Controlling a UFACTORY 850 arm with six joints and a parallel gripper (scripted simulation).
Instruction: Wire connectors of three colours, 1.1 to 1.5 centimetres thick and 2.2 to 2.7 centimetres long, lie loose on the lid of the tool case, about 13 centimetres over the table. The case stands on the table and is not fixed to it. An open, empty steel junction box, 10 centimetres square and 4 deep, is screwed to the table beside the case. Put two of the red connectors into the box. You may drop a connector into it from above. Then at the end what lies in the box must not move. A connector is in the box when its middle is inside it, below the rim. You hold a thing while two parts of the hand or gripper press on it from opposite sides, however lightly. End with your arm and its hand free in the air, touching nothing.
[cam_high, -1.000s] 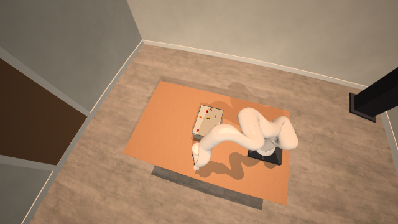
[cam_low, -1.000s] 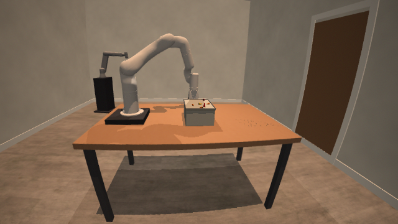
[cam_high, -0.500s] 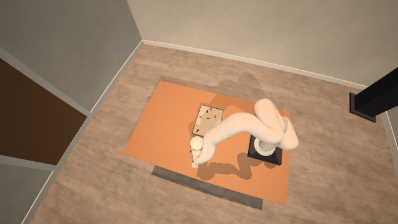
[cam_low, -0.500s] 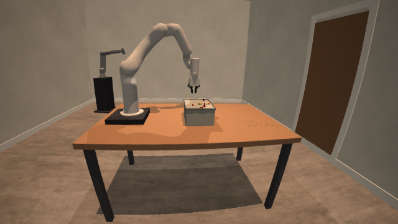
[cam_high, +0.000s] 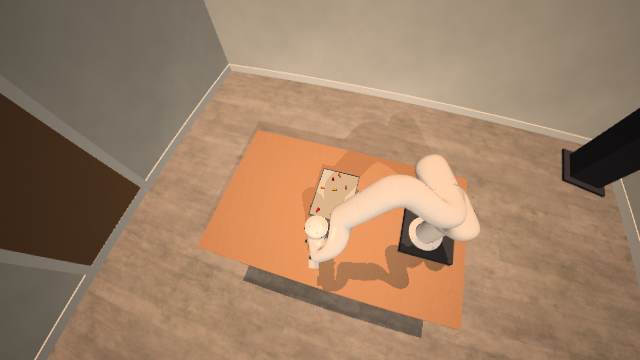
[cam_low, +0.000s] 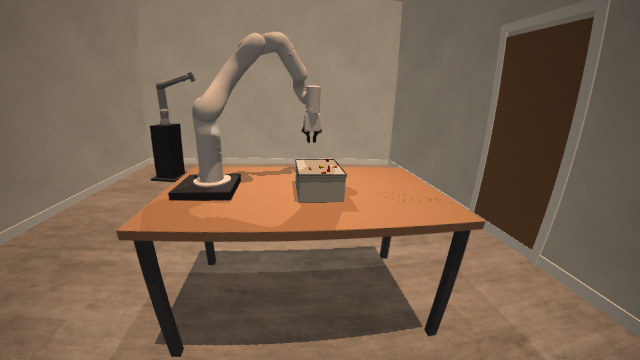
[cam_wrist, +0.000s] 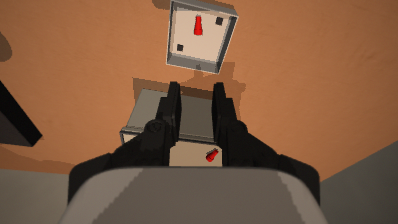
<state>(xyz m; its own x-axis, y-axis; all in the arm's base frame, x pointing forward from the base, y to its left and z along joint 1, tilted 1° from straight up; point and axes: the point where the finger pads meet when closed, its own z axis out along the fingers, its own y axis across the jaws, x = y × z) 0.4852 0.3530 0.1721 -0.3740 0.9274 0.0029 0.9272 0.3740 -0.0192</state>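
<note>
Right now my hand is 220 mm above the steel junction box, 20 mm to the left of it and 10 mm short of it. From my hand the other things lie so: tool case (300 mm to the right, 120 mm below, 70 mm ahead); yellow connector (330 mm to the right, 80 mm below, 80 mm ahead).
</note>
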